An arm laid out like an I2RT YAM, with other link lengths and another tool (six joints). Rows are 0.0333 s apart.
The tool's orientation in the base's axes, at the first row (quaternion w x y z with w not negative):
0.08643 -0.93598 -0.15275 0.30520
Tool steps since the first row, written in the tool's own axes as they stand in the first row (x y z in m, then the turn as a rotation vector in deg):
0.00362 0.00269 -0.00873 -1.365 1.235 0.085
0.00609 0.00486 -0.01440 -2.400 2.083 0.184
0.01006 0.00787 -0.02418 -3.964 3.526 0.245
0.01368 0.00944 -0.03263 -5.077 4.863 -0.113
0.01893 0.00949 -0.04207 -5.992 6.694 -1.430
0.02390 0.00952 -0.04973 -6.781 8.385 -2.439
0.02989 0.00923 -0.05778 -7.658 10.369 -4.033
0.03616 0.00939 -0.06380 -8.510 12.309 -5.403
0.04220 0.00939 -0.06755 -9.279 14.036 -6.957
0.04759 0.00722 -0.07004 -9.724 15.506 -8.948
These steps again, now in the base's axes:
0.00862 -0.00190 0.00431 -0.810 -1.615 0.361
0.01441 -0.00349 0.00694 -1.465 -2.755 0.630
0.02400 -0.00564 0.01183 -2.365 -4.635 1.065
0.03220 -0.00646 0.01620 -2.693 -6.291 1.617
0.04188 -0.00538 0.02087 -2.180 -8.409 2.700
0.05028 -0.00425 0.02427 -1.788 -10.332 3.505
0.05962 -0.00250 0.02751 -1.046 -12.600 4.750
0.06806 -0.00094 0.02886 -0.428 -14.803 5.814
0.07493 0.00085 0.02857 0.314 -16.791 7.034
0.08005 0.00454 0.02817 1.505 -18.458 8.492

